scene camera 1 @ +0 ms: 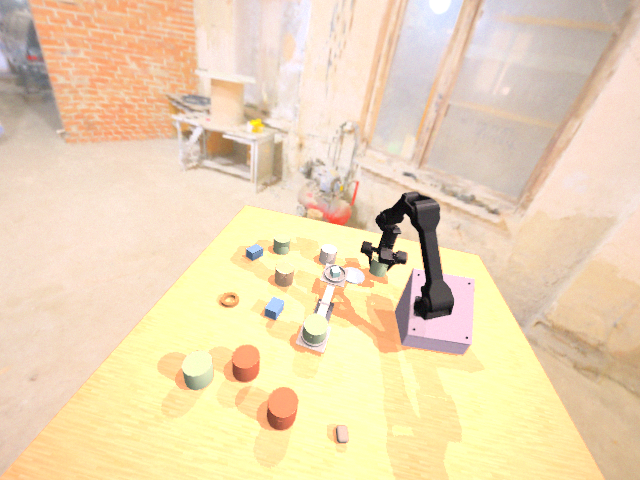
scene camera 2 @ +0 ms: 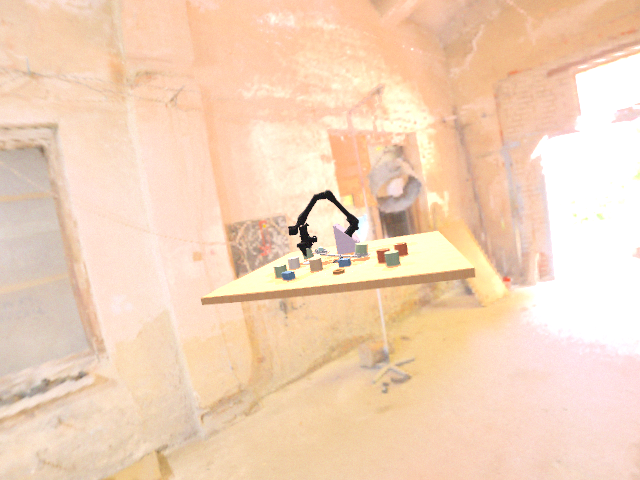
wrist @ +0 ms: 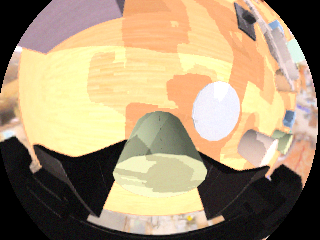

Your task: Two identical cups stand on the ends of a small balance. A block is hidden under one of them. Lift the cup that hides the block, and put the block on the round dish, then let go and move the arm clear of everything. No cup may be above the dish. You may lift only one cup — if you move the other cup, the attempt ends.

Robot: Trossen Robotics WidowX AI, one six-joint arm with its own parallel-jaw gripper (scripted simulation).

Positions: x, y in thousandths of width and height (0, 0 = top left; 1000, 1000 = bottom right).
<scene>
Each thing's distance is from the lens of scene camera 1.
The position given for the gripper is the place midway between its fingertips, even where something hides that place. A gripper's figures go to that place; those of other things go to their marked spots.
gripper (scene camera 1: 591, 559): 122 cm
balance (scene camera 1: 510, 578): 103 cm
</scene>
